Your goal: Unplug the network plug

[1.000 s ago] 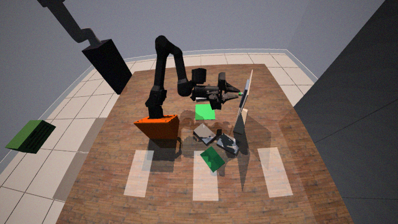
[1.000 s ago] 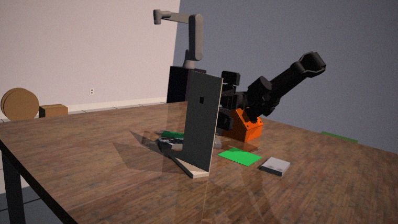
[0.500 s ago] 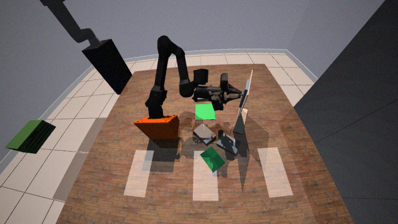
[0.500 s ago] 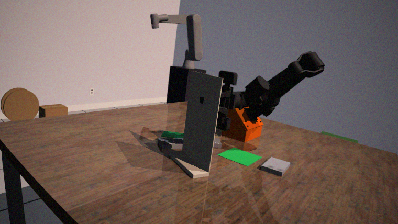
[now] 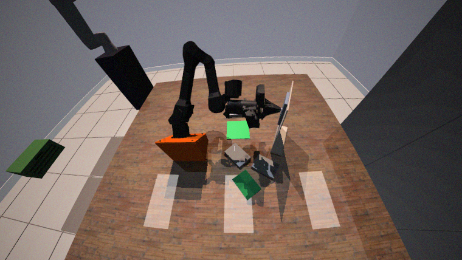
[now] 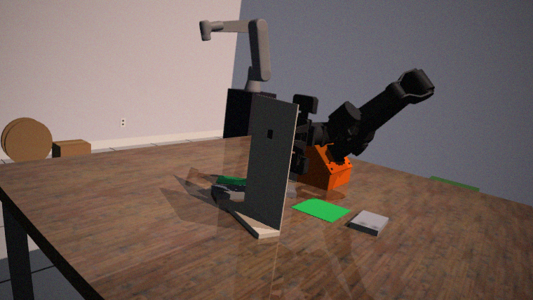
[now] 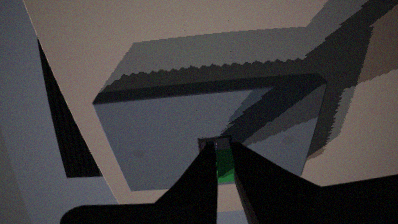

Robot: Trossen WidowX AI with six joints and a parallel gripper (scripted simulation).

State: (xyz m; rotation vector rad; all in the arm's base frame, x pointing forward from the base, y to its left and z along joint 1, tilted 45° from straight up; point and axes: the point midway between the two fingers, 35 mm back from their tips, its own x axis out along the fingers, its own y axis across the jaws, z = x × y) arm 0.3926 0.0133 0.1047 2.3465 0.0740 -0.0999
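The green marked square is 17 cm behind my gripper tip, 4 cm to the left of it and 20 cm below it. From my gripper tip the other things lie so: dark green tile: 12 cm behind, 24 cm to the right, 20 cm below; grey network plug: right at my gripper tip; grey upright panel: 2 cm ahead, 1 cm to the right, 7 cm below.
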